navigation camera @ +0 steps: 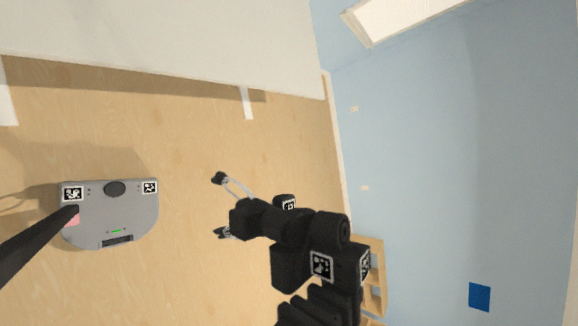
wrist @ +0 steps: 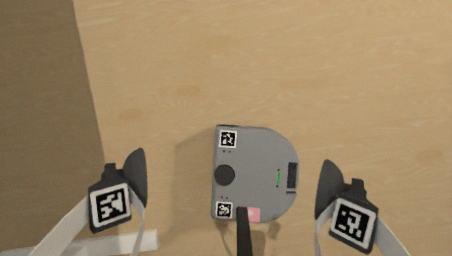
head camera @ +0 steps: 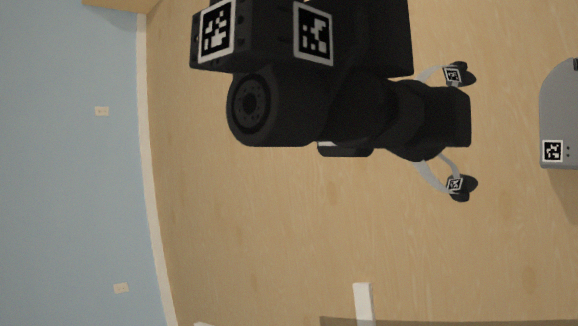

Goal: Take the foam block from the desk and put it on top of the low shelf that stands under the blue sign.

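Where they show: gripper, between the fingertips: (navigation camera: 217, 203) (wrist: 231, 173); robot's base, origin of its link: (navigation camera: 115, 188) (wrist: 227, 164).
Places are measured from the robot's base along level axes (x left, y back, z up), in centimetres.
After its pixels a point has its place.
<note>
My gripper (head camera: 465, 131) {x -19.2, y 2.1, z 81.9 cm} (navigation camera: 219, 205) {x -19.2, y 2.1, z 81.9 cm} (wrist: 231, 173) {x -19.2, y 2.1, z 81.9 cm} is open, with its two fingers wide apart and nothing between them, high above the wooden floor. The foam block does not show in these views. A white desk top (navigation camera: 165, 40) {x -9.2, y -43.8, z 72.1 cm} fills the upper left of the navigation view, apart from the gripper. The blue sign (navigation camera: 479, 297) {x -315.8, y 176.6, z 175.6 cm} is on the blue wall at the lower right of that view. A low wooden shelf (navigation camera: 381, 270) {x -282.0, y 159.3, z 61.1 cm} (head camera: 120, 4) {x -292.9, y 119.1, z 29.0 cm} stands at the foot of this wall, partly hidden behind my arm in the navigation view and cut off in the head view.
My grey base (head camera: 560, 115) {x -10.6, y 9.9, z 16.1 cm} (navigation camera: 135, 215) {x -7.1, y 13.2, z 16.0 cm} (wrist: 260, 150) {x -9.6, y 11.9, z 16.0 cm} stands on the floor beyond the fingers. A white desk leg (head camera: 364, 302) (navigation camera: 246, 103) (wrist: 147, 241) rests on the floor. Part of another wooden shelf unit shows at the navigation view's bottom edge. Small outlets are on the wall.
</note>
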